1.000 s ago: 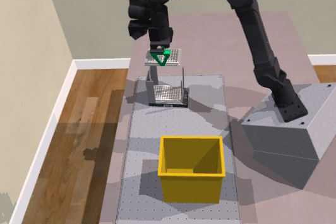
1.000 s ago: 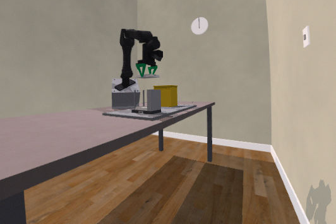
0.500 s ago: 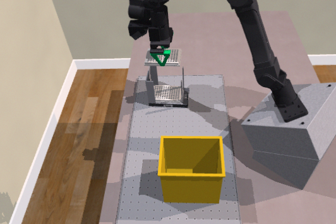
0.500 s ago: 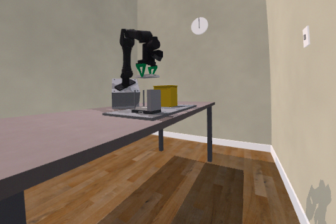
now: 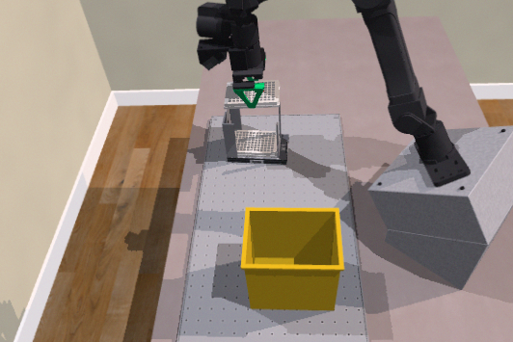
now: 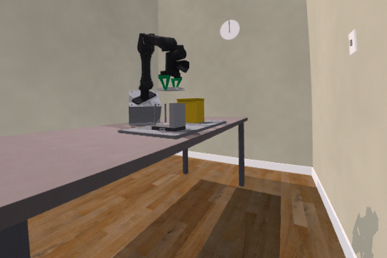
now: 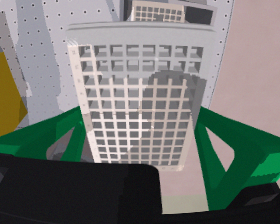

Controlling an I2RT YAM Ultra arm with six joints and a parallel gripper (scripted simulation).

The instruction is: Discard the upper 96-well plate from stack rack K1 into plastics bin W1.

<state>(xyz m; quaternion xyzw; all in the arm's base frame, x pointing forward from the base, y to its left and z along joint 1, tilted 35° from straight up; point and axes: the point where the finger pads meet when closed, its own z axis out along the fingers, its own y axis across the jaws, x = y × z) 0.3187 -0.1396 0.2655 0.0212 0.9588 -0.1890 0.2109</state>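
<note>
Now: the yellow plastics bin W1 370 mm to the left of my hand, 130 mm below it and 40 mm behind it. The rest, counted from my hand: rack wall 140 mm below, 70 mm ahead, 40 mm to the right.
</note>
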